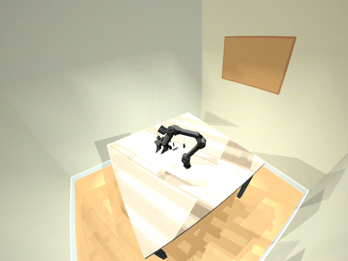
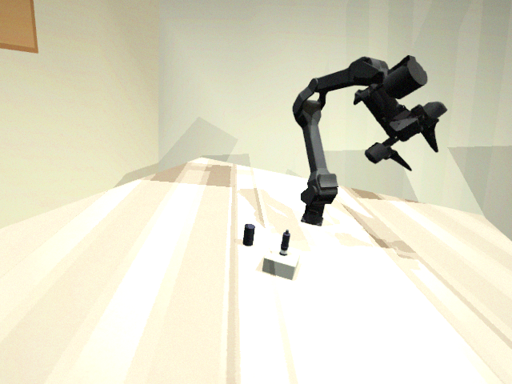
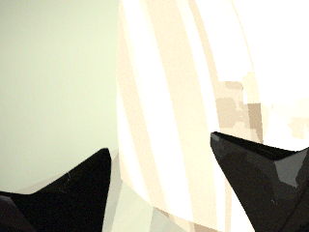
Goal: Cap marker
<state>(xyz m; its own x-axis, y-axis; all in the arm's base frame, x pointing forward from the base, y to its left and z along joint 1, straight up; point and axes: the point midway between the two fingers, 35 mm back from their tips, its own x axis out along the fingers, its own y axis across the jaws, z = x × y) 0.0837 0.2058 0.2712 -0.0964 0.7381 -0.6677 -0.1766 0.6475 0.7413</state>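
The dark cap is 150 mm ahead of my gripper tip, 360 mm to the right of it and 220 mm below it. From my gripper tip the other things lie so: dark marker (210 mm ahead, 260 mm to the right, 180 mm below); pale holder block (210 mm ahead, 260 mm to the right, 230 mm below).
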